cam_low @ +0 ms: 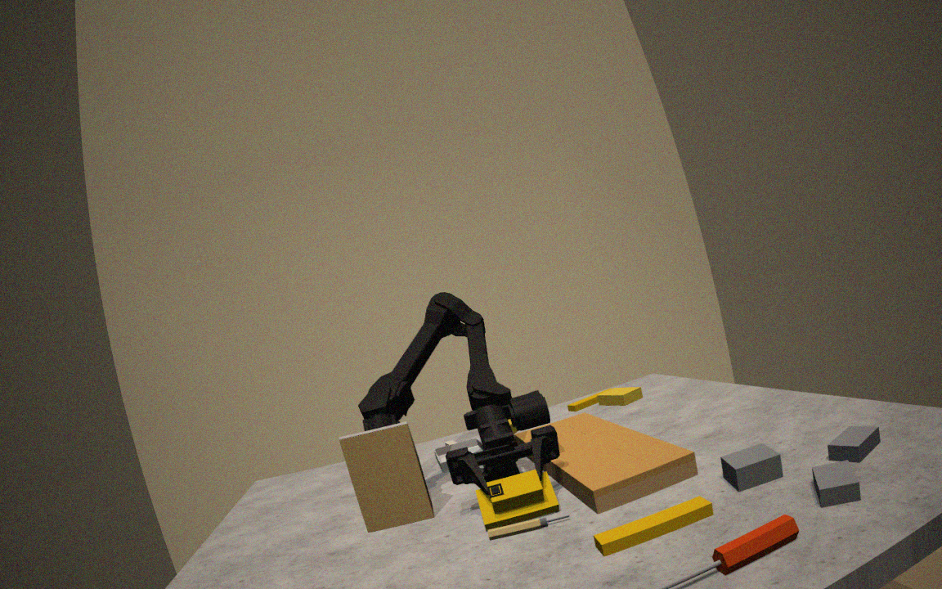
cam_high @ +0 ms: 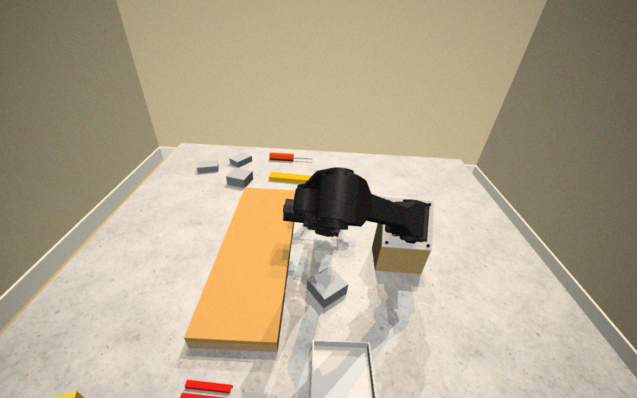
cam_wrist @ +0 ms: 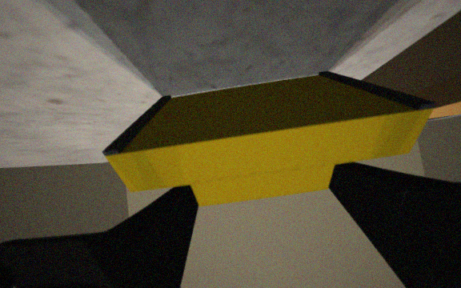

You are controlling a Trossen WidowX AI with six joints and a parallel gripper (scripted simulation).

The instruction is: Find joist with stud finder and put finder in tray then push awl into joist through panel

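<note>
The stud finder lies 1 cm below my gripper tip and 1 cm behind it. Also, from my gripper tip: square light (3 cm behind, 1 cm to the right); then white tray (51 cm to the left, 5 cm below, 1 cm behind); then wooden-handled awl (6 cm below, 5 cm to the right, 1 cm ahead).
</note>
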